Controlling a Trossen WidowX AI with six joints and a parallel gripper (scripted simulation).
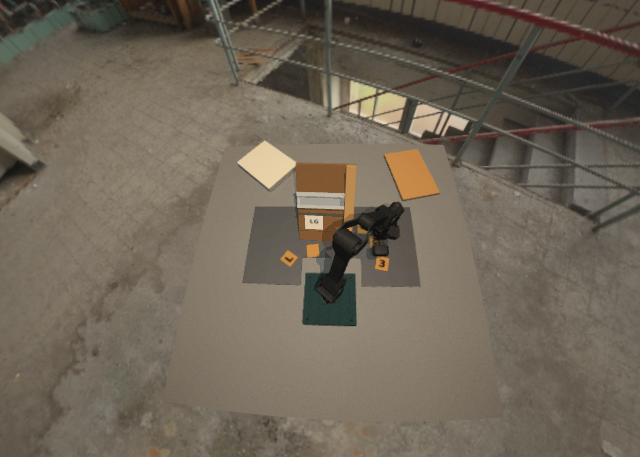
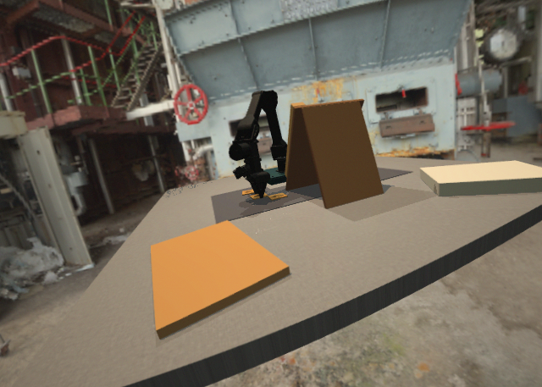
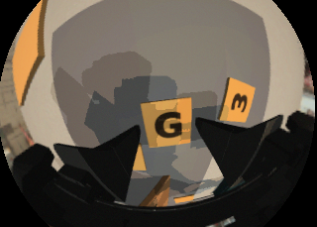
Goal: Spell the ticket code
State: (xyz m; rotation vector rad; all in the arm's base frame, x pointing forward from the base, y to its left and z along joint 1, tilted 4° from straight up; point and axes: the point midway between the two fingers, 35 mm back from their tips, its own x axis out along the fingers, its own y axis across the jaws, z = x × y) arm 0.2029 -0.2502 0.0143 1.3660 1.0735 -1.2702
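Right now my gripper tip is right at the orange tile marked g. From my gripper tip the other things lie so: 7 tile (8 cm ahead, 4 cm to the left); then dark mat (21 cm to the left); then 3 tile (11 cm behind).
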